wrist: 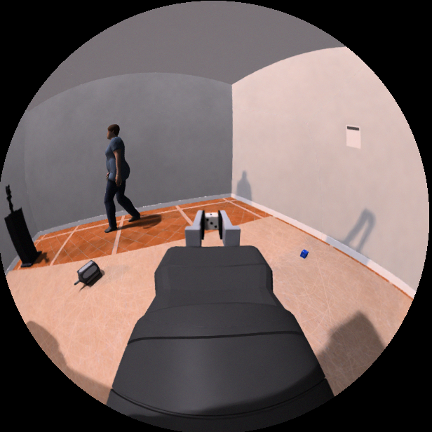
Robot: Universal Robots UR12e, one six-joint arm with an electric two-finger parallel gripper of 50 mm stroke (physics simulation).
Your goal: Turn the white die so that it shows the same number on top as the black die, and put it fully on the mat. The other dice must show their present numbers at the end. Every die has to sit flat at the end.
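Observation:
The white die (212,219) with dark pips is held between the two dark finger pads of my gripper (211,218), which is shut on it. The gripper is tilted, looking across the table towards the room. Several pips show on the die's face towards the camera; its other faces are hard to read. A small blue die (304,254) lies on the table to the right, apart from the gripper; its number is too small to read. The black die and the mat do not show in this view; the gripper body covers the table below the fingers.
A dark grey device (89,273) with a thin stem lies on the pale scratched table (130,295) at the left. Beyond the table, a person (116,160) stands on the orange tiled floor (150,227), and a black stand (21,235) is at the far left. Walls rise behind.

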